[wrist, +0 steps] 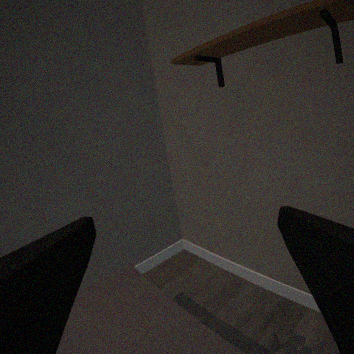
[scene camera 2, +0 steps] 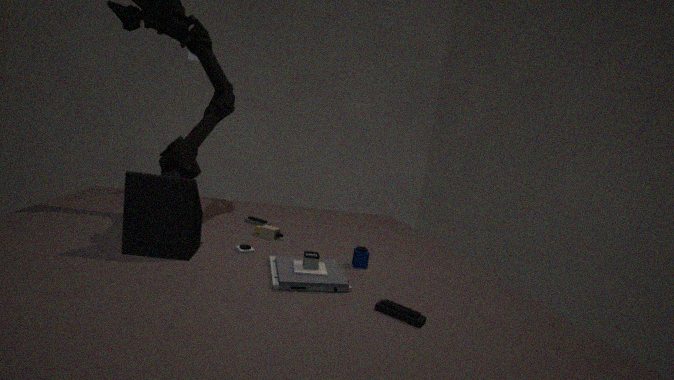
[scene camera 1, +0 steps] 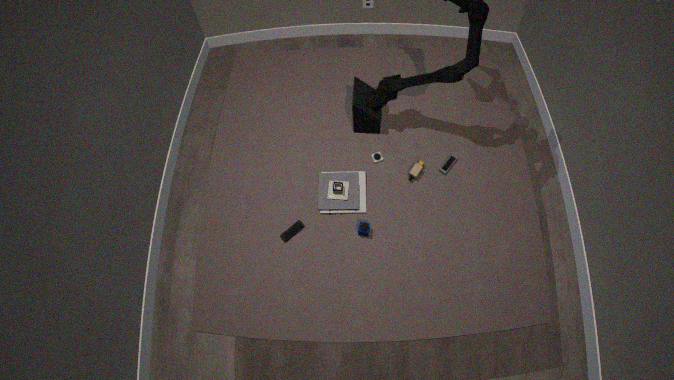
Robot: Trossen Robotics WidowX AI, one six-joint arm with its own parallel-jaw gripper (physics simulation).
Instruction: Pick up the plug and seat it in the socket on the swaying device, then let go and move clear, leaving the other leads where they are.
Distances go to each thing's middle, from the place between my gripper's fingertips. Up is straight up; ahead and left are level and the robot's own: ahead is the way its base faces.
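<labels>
The black bar (scene camera 2: pixel 397 311) is what I measure my gripper from: my gripper is a long way to the left of the bar, well short of it and far above it.
</labels>
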